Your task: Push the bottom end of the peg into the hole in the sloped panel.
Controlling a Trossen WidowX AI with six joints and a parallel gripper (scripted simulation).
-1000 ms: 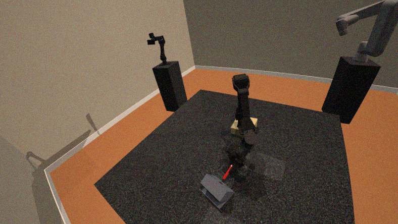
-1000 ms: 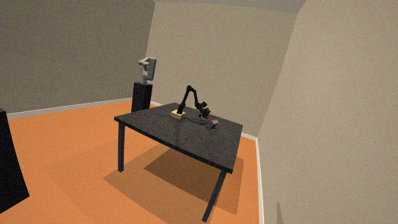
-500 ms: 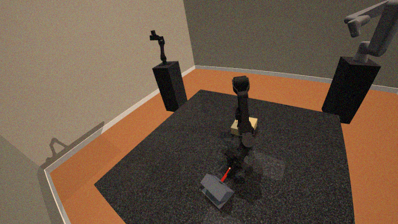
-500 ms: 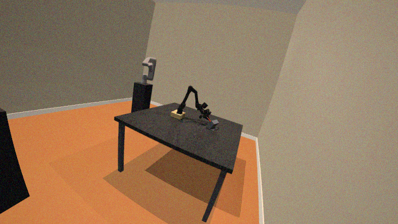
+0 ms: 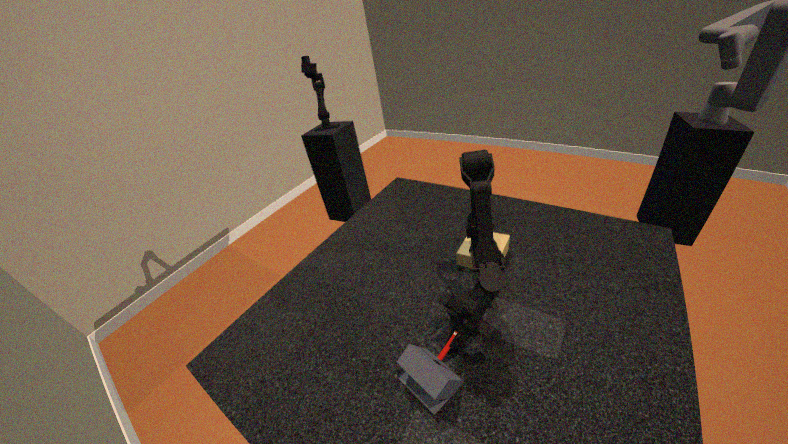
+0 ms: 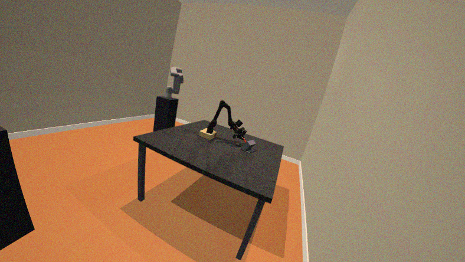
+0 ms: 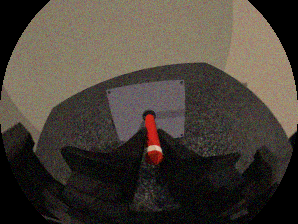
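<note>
My gripper tip is now 60 mm short of the grey sloped panel, 30 mm to the left of it and 40 mm above it. From my gripper tip the other things lie so: red peg: 10 mm behind, 10 mm to the left, 10 mm above.
</note>
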